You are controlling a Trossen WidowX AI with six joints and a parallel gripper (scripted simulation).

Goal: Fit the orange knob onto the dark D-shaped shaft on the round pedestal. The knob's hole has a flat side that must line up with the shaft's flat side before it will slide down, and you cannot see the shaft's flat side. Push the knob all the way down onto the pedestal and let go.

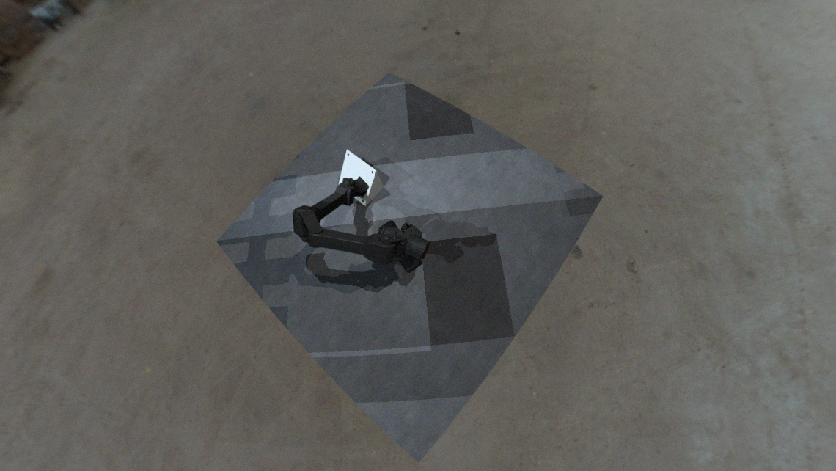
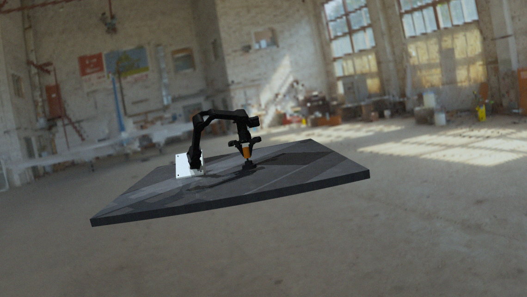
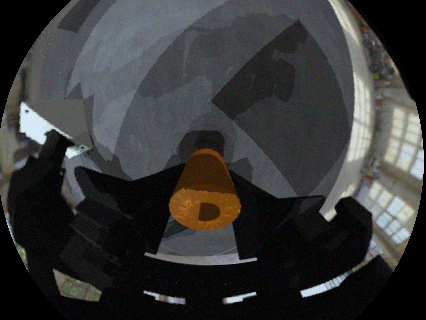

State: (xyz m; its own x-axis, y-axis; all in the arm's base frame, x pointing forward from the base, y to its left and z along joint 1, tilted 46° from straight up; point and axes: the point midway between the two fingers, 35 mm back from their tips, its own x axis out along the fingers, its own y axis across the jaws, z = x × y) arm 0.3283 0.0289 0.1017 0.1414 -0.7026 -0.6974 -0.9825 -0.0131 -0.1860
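The orange knob is 2 cm above my gripper tip. Also, from my gripper tip: dark round pedestal: 4 cm below.
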